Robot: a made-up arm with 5 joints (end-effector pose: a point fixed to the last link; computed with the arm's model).
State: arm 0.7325 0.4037 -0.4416 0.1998 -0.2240
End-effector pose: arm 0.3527 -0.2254 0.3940 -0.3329 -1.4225 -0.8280
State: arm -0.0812 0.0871 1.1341 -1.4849 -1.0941
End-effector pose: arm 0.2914 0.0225 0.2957 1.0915 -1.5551 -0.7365
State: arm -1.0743 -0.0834 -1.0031 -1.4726 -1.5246
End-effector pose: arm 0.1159 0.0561 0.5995 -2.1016 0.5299 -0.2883
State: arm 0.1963 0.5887 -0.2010 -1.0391 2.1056
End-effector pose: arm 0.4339 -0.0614 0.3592 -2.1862 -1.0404 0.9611
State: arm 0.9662 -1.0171 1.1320 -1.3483 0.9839
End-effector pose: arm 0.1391 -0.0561 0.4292 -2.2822 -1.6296 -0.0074
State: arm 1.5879 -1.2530 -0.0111 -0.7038 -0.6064
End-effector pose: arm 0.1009 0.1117 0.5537 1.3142 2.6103 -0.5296
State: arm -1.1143 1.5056 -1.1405 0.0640 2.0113
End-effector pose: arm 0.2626 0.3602 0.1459 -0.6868 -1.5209 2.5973
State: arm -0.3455 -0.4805 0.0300 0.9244 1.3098
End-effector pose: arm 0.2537 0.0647 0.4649 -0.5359 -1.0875 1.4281
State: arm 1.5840 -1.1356 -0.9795 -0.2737 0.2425
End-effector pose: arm 0.1023 0.2461 0.5351 1.8858 1.5309 -0.6743
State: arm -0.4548 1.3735 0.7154 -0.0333 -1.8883
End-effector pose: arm 0.1764 0.0480 0.0521 -0.4945 0.1946 -1.4508
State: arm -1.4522 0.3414 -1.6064 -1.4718 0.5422
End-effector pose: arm 0.0981 0.0984 0.5718 -1.0170 1.9566 1.2019
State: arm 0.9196 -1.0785 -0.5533 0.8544 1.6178
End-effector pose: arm 0.0515 0.0644 0.5682 -2.2455 -0.7602 0.3169
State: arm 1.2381 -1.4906 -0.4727 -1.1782 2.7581
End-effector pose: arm 0.0093 0.2607 0.4470 1.5568 -0.6636 1.1356
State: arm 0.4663 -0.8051 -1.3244 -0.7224 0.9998
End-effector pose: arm -0.1010 0.1045 0.5460 1.2197 1.4227 0.3353
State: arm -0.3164 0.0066 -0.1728 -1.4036 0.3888
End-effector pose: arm 0.2942 0.0726 0.5198 -0.0372 -3.1404 0.0005
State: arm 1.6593 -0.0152 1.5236 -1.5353 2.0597
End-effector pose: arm 0.0864 -0.1427 0.2748 -1.5487 0.4192 0.2732
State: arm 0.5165 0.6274 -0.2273 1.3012 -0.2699
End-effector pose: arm 0.3475 -0.1375 0.2471 0.0133 0.1337 -0.8339
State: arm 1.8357 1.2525 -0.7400 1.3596 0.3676
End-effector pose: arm 0.0170 -0.3030 0.1340 0.2924 0.1573 -1.5043
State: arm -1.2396 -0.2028 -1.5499 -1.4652 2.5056
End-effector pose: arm 0.0640 -0.0640 0.5716 -1.0857 -1.5578 -1.9712
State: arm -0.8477 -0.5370 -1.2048 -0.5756 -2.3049
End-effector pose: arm 0.0184 -0.0746 0.6180 -2.5132 -0.0750 -0.6734
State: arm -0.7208 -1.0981 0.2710 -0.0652 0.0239
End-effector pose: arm 0.1106 0.0241 0.5352 0.9059 -2.3165 0.2993
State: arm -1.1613 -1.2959 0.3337 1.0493 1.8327
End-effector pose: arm 0.0938 0.0183 0.4622 -0.6220 -1.9326 2.2046
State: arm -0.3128 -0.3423 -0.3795 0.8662 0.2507
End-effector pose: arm 0.2619 0.0613 0.5228 0.0797 -1.4377 0.4237
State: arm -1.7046 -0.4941 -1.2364 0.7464 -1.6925
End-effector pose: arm 0.0884 -0.0156 0.6268 2.5255 0.3871 -0.0141
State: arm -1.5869 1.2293 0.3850 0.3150 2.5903
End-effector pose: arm 0.0836 0.1724 0.0568 -0.2011 -0.3887 -2.1273
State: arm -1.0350 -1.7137 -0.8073 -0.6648 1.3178
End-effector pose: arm -0.0890 -0.2936 0.3514 0.2150 1.8281 1.7577
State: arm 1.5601 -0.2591 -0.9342 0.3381 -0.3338
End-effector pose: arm 0.1002 -0.1129 0.6214 -1.4560 -2.1802 -0.8093
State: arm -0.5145 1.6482 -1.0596 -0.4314 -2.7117
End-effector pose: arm 0.4228 0.1939 0.1081 1.6953 0.1131 -1.7934
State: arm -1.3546 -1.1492 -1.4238 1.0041 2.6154
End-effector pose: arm 0.0336 -0.2398 0.5041 1.7891 2.5815 -0.0028
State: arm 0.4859 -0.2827 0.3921 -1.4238 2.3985
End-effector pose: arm 0.2576 -0.0800 0.4814 -2.9384 -0.4529 0.3077
